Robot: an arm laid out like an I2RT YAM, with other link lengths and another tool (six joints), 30 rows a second.
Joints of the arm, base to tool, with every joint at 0 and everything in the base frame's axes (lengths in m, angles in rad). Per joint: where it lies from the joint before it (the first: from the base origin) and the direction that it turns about. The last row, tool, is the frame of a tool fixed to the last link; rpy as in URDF.
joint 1: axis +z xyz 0 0 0.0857
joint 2: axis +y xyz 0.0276 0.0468 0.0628
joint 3: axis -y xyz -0.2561 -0.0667 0
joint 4: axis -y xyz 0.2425 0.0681 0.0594
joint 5: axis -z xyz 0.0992 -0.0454 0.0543
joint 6: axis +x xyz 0.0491 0 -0.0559
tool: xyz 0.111 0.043 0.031 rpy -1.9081 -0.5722 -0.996
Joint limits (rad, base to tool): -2.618..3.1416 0..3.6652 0..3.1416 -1.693..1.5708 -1.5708..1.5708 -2.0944..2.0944
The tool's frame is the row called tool.
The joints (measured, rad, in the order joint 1, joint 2, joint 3, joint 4, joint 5, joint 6), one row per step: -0.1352 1.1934 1.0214 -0.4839 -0.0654 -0.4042; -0.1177 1.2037 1.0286 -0.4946 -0.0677 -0.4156; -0.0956 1.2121 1.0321 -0.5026 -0.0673 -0.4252; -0.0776 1.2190 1.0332 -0.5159 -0.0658 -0.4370; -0.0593 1.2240 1.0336 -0.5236 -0.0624 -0.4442; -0.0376 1.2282 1.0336 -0.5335 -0.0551 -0.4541; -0.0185 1.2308 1.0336 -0.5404 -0.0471 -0.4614; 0.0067 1.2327 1.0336 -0.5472 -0.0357 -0.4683
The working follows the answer.
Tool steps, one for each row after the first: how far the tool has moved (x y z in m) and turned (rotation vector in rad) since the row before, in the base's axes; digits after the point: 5 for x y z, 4 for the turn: -0.00024 0.00742 -0.00305 -0.0058 0.0139 0.0263; -0.00069 0.00880 -0.00350 -0.0064 0.0130 0.0278; -0.00214 0.00712 -0.00522 -0.0084 0.0191 0.0244; -0.00152 0.00677 -0.00358 -0.0068 0.0123 0.0204; -0.00228 0.00748 -0.00415 -0.0116 0.0141 0.0227; -0.00185 0.00625 -0.00289 -0.0105 0.0094 0.0180; -0.00225 0.00800 -0.00272 -0.0127 0.0085 0.0215
Tool pose at each row, in the base's axes (x y z in m, rotation vector in rad; rounded; the steps above come from the unrounded poses): 0.39613 0.01159 0.25564 -2.6433 0.6744 -0.6106; 0.39589 0.01901 0.25260 -2.6598 0.6417 -0.5882; 0.39519 0.02781 0.24910 -2.6761 0.6065 -0.5666; 0.39305 0.03493 0.24388 -2.6959 0.5772 -0.5387; 0.39153 0.04170 0.24029 -2.7103 0.5515 -0.5200; 0.38925 0.04918 0.23615 -2.7299 0.5223 -0.5000; 0.38739 0.05543 0.23326 -2.7458 0.4983 -0.4870; 0.38515 0.06343 0.23054 -2.7635 0.4689 -0.4751

